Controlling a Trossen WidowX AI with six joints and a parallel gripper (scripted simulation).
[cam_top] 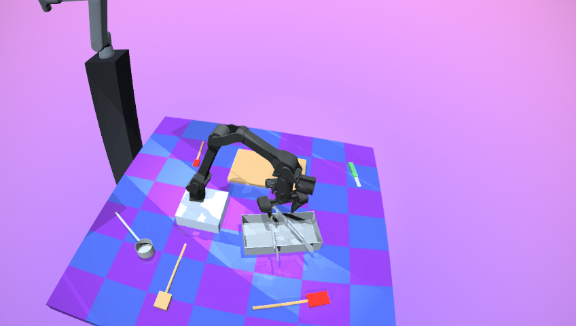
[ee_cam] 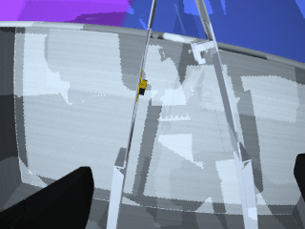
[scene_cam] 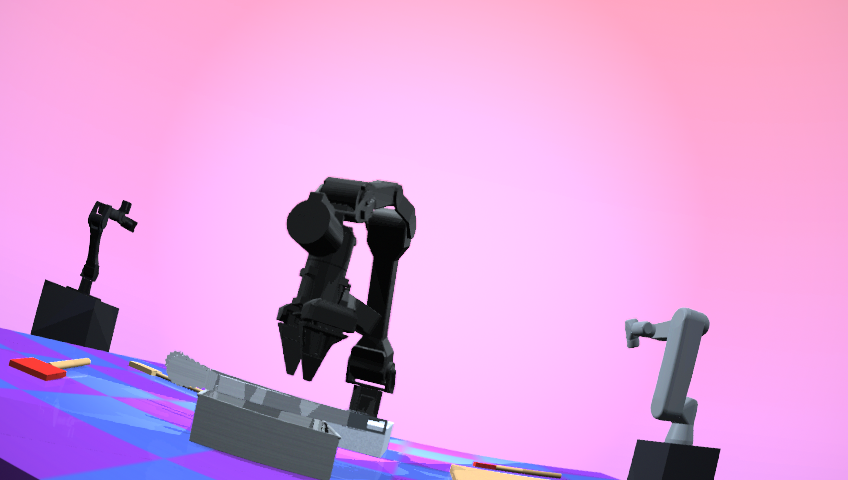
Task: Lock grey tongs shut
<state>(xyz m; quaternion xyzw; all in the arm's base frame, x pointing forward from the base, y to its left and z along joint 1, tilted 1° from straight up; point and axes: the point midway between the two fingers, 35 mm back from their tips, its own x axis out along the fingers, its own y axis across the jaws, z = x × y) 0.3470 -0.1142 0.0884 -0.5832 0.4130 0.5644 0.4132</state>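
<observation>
My gripper tip is now 4 cm above the yellow lock piece, 3 cm past it and 2 cm to the right of it. Also, from my gripper tip: red spatula 34 cm to the right, 10 cm below, 6 cm ahead; grey roasting tin 8 cm below, 3 cm to the right, 1 cm ahead; wooden board 37 cm to the left, 10 cm below, 3 cm behind.
</observation>
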